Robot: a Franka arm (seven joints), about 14 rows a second.
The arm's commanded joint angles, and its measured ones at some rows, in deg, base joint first. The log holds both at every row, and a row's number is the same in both.
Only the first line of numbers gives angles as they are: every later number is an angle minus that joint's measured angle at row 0.
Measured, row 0:
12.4 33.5 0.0 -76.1 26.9 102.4 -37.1
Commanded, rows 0 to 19:
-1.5 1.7 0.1 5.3 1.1 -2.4 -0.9
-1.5 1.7 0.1 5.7 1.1 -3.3 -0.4
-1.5 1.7 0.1 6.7 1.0 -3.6 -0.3
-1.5 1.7 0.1 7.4 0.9 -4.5 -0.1
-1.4 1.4 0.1 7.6 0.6 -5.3 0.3
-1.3 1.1 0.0 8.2 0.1 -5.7 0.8
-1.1 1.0 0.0 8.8 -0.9 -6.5 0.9
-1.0 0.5 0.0 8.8 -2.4 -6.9 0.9
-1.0 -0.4 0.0 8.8 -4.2 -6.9 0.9
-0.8 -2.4 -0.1 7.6 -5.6 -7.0 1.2
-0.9 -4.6 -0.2 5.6 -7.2 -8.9 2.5
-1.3 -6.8 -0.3 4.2 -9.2 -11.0 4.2
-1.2 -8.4 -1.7 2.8 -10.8 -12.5 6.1
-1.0 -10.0 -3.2 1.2 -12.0 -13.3 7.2
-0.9 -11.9 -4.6 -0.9 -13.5 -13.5 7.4
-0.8 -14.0 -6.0 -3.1 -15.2 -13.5 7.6
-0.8 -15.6 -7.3 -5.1 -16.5 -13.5 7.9
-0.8 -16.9 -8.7 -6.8 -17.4 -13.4 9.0
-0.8 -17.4 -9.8 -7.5 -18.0 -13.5 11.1
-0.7 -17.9 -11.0 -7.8 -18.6 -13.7 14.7
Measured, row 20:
-1.4 -14.5 -9.3 -3.5 -16.4 -14.0 9.0
